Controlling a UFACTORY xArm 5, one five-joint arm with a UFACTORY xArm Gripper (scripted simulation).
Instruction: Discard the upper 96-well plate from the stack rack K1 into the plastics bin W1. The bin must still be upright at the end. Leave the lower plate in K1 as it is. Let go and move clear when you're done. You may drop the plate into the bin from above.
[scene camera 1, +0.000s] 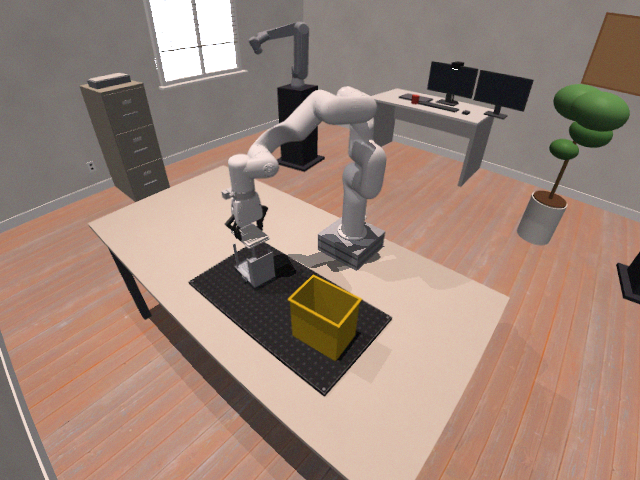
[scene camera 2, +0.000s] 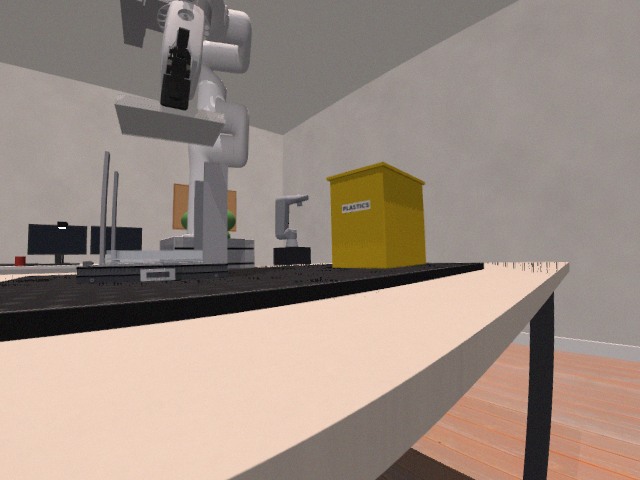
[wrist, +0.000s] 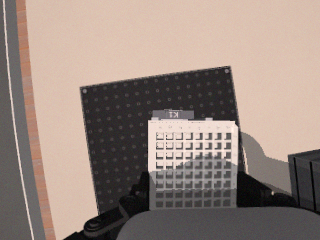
Labels:
my gripper: scene camera 1; scene camera 2; wrist 192, 186
yellow plastics bin W1: scene camera 1 326, 299; scene camera 2 377, 217; not seen in the wrist view (out of frame)
same spot on my gripper: (scene camera 2: 175, 91) = (scene camera 1: 235, 236)

